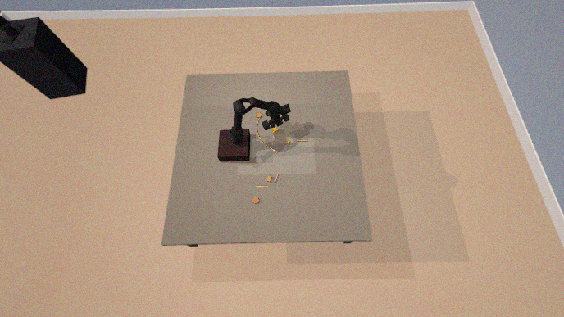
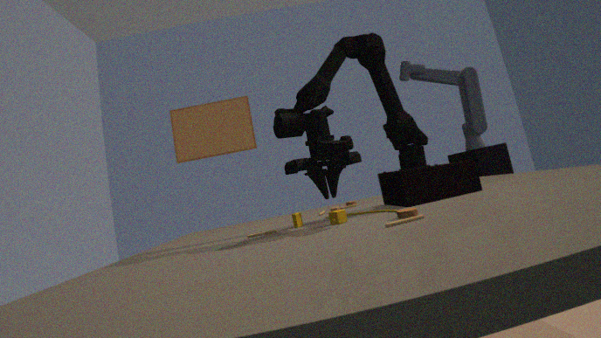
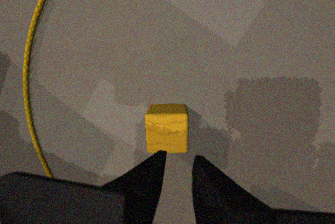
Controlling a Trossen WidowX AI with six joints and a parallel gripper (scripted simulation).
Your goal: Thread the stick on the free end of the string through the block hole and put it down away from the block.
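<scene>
Right now the thin wooden stick is 130 mm to the right of my gripper tip, 60 mm below it and 60 mm behind it. Round my gripper tip: round wooden button (150 mm to the left, 100 mm behind, 60 mm below).
</scene>
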